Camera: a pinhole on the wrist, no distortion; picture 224 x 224 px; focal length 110.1 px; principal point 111.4 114.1 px. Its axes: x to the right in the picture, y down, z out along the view. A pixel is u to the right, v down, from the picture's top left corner.
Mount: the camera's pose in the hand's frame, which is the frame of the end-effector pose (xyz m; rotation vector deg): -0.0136 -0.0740 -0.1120 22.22 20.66 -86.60
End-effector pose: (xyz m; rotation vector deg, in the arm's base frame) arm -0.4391 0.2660 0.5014 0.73 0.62 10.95
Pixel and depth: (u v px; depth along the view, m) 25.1 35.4 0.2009
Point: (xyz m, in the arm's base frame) -0.5927 0.2038 0.6380
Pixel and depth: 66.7 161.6 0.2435
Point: -0.3347 0.1860 0.6513
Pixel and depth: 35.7 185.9 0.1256
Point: -0.3652 0.2252 0.5412
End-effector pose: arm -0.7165 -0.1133 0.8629 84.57 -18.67 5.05
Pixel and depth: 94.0 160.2 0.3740
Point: -0.5773 -0.3986 0.7314
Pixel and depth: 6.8 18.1 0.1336
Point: -0.8489 -0.1584 0.8058
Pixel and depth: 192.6 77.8 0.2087
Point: -0.7139 -0.1337 0.5451
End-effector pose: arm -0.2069 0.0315 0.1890 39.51 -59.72 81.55
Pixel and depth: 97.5 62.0 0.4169
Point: -0.0022 -0.3310 0.1608
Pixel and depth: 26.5 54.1 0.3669
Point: -0.2328 -0.3714 0.1338
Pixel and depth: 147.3 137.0 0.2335
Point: 0.0206 -0.0276 0.2953
